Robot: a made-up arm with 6 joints. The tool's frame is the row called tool.
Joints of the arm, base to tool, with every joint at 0 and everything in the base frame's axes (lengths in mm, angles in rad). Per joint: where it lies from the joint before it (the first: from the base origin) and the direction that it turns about. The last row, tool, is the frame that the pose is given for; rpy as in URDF.
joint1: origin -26.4 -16.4 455.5 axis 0 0 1
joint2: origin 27.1 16.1 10.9 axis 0.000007 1 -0.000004
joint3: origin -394.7 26.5 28.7 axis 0.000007 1 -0.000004
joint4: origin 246 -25 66 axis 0.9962 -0.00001 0.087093
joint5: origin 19.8 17.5 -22.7 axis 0.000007 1 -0.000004
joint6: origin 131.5 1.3 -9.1 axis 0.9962 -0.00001 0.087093
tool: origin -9 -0.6 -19.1 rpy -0.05 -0.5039 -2.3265
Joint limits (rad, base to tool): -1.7..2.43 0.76..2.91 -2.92..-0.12 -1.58..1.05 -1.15..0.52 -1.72..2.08
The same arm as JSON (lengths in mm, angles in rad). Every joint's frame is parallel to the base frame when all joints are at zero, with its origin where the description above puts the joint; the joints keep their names.
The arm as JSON. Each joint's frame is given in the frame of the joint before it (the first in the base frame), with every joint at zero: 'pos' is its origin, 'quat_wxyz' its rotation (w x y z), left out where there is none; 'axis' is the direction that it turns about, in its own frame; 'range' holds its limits. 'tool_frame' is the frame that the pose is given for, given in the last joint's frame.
{"length_unit": "mm", "angle_unit": "rad", "joints": [
  {"joint": "joint1", "pos": [-26.4, -16.4, 455.5], "axis": [0.0, 0.0, 1.0], "range": [-1.7, 2.43]},
  {"joint": "joint2", "pos": [27.1, 16.1, 10.9], "axis": [0.0, 1.0, 0.0], "range": [0.76, 2.91]},
  {"joint": "joint3", "pos": [-394.7, 26.5, 28.7], "axis": [0.0, 1.0, 0.0], "range": [-2.92, -0.12]},
  {"joint": "joint4", "pos": [246.0, -25.0, 66.0], "axis": [0.9962, 0.0, 0.0871], "range": [-1.58, 1.05]},
  {"joint": "joint5", "pos": [19.8, 17.5, -22.7], "axis": [0.0, 1.0, 0.0], "range": [-1.15, 0.52]},
  {"joint": "joint6", "pos": [131.5, 1.3, -9.1], "axis": [0.9962, 0.0, 0.0871], "range": [-1.72, 2.08]}
], "tool_frame": {"pos": [-9.0, -0.6, -19.1], "quat_wxyz": [0.378003, -0.238398, -0.076553, -0.891302]}}

